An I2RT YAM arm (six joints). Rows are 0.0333 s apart.
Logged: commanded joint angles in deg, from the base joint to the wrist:
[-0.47 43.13 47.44 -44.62 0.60 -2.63]
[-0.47 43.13 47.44 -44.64 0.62 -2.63]
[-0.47 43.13 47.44 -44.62 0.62 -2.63]
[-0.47 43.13 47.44 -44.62 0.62 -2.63]
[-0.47 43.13 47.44 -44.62 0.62 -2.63]
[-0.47 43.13 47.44 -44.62 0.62 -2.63]
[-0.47 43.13 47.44 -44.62 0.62 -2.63]
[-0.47 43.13 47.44 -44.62 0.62 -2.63]
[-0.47 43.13 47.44 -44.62 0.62 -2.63]
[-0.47 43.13 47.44 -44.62 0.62 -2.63]
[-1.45 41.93 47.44 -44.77 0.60 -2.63]
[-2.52 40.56 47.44 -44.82 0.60 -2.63]
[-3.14 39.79 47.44 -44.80 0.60 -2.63]
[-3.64 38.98 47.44 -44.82 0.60 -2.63]
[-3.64 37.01 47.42 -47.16 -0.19 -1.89]
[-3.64 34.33 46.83 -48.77 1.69 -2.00]
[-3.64 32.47 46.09 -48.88 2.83 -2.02]
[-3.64 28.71 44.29 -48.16 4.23 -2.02]
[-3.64 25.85 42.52 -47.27 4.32 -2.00]
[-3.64 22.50 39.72 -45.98 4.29 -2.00]
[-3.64 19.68 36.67 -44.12 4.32 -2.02]
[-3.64 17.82 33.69 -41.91 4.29 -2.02]
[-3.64 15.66 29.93 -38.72 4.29 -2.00]
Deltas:
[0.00 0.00 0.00 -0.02 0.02 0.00]
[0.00 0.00 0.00 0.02 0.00 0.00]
[0.00 0.00 0.00 0.00 0.00 0.00]
[0.00 0.00 0.00 0.00 0.00 0.00]
[0.00 0.00 0.00 0.00 0.00 0.00]
[0.00 0.00 0.00 0.00 0.00 0.00]
[0.00 0.00 0.00 0.00 0.00 0.00]
[0.00 0.00 0.00 0.00 0.00 0.00]
[0.00 0.00 0.00 0.00 0.00 0.00]
[-0.98 -1.20 0.00 -0.15 -0.02 0.00]
[-1.07 -1.37 0.00 -0.05 0.00 0.00]
[-0.62 -0.77 0.00 0.02 0.00 0.00]
[-0.50 -0.81 0.00 -0.02 0.00 0.00]
[0.00 -1.97 -0.02 -2.34 -0.79 0.74]
[0.00 -2.68 -0.59 -1.61 1.88 -0.11]
[0.00 -1.86 -0.74 -0.11 1.14 -0.02]
[0.00 -3.76 -1.80 0.72 1.40 0.00]
[0.00 -2.86 -1.77 0.89 0.09 0.02]
[0.00 -3.35 -2.80 1.29 -0.03 0.00]
[0.00 -2.82 -3.05 1.86 0.03 -0.02]
[0.00 -1.86 -2.98 2.21 -0.03 0.00]
[0.00 -2.16 -3.76 3.19 0.00 0.02]

